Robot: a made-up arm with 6 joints.
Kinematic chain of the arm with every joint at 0, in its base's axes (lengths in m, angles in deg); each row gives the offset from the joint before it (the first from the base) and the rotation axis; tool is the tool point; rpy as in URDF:
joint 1: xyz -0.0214 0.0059 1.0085 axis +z
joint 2: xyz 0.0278 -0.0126 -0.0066 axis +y
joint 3: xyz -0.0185 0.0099 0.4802 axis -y
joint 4: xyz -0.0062 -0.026 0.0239 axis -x
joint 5: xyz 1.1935 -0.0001 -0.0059 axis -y
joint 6: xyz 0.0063 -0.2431 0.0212 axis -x
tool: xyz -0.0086 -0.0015 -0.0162 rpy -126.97 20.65 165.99
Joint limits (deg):
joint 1: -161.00..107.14
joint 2: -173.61..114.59
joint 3: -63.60..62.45
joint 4: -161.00..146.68
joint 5: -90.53..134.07
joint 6: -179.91..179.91
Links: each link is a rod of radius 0.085 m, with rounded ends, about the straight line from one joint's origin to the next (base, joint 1, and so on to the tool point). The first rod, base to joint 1, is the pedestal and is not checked.
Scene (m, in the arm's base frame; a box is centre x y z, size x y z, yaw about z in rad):
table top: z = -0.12
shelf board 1: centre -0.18 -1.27 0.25 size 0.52 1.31 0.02 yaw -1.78
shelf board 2: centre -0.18 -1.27 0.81 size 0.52 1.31 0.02 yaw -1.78
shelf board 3: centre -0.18 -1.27 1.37 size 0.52 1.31 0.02 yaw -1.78
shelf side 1: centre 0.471 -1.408 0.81 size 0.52 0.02 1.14 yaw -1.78
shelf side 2: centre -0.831 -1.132 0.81 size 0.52 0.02 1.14 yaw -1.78
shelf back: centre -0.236 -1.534 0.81 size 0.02 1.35 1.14 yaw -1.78
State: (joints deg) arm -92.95 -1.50 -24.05 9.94 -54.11 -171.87
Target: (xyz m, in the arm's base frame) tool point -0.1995 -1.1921 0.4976
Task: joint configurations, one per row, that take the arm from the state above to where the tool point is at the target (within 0.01 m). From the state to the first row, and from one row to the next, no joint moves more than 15 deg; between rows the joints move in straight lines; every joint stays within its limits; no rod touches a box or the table.
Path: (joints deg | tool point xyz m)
1: -92.77 -14.21 -31.96 -1.27 -45.56 -170.68 | -0.3405 -1.0385 1.1316
2: -92.58 -26.92 -39.87 -12.48 -37.00 -169.50 | -0.3320 -0.9512 1.1478
3: -92.40 -39.63 -47.78 -23.69 -28.45 -168.31 | -0.3166 -0.8738 1.1432
4: -92.21 -52.33 -55.69 -34.90 -19.89 -167.12 | -0.2939 -0.8110 1.1224
5: -92.03 -65.04 -63.60 -46.11 -11.34 -165.94 | -0.2644 -0.7657 1.0914
6: -88.59 -53.10 -63.26 -36.21 -18.77 -166.64 | -0.2399 -0.7942 0.9729
7: -85.15 -41.15 -62.92 -26.31 -26.19 -167.34 | -0.2081 -0.8054 0.8532
8: -81.71 -29.20 -62.58 -16.41 -33.62 -168.04 | -0.1717 -0.7982 0.7332
9: -78.27 -17.26 -62.24 -6.51 -41.05 -168.74 | -0.1342 -0.7708 0.6141
10: -74.83 -5.31 -61.90 3.39 -48.47 -169.44 | -0.0996 -0.7216 0.4975
11: -77.67 6.42 -48.62 6.02 -50.42 -170.22 | -0.1056 -0.8466 0.5251
12: -80.51 18.15 -35.35 8.65 -52.37 -171.00 | -0.1243 -0.9699 0.5336
13: -83.35 29.88 -22.08 11.29 -54.32 -171.79 | -0.1558 -1.0866 0.5240
14: -86.19 41.61 -8.80 13.92 -56.27 -172.57 | -0.1995 -1.1922 0.4977

